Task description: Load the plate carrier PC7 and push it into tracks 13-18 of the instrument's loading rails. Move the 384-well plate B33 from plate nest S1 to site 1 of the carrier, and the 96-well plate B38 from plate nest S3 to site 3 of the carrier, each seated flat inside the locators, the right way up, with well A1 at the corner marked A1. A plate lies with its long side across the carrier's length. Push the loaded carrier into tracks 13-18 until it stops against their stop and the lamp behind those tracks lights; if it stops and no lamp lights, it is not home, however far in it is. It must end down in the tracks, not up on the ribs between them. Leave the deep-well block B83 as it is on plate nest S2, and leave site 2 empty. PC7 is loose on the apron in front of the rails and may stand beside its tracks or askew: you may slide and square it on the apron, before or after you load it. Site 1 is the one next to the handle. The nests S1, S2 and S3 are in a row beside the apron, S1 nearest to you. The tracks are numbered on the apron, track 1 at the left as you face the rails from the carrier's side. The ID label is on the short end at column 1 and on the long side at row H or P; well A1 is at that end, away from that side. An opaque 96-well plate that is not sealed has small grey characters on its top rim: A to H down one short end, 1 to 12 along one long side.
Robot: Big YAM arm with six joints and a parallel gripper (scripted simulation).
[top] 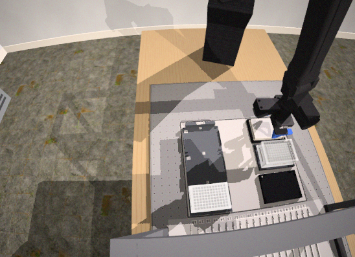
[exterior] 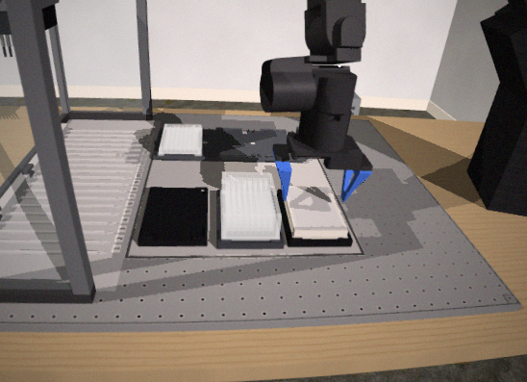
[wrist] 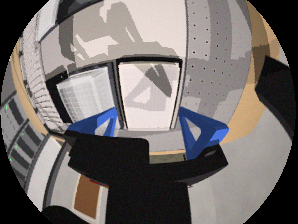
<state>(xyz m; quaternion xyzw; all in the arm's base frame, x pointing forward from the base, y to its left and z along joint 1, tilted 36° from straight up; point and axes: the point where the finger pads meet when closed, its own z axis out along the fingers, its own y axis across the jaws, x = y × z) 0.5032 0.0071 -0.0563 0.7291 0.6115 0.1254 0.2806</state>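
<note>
The nest S1 lies 40 mm below my hand. Round my hand: white 96-well plate B38: 310 mm to the right, 150 mm ahead, 30 mm below; nest S3: 210 mm ahead, 60 mm to the right, 40 mm below; dark plate carrier PC7: 280 mm to the right, 50 mm ahead, 30 mm below.
</note>
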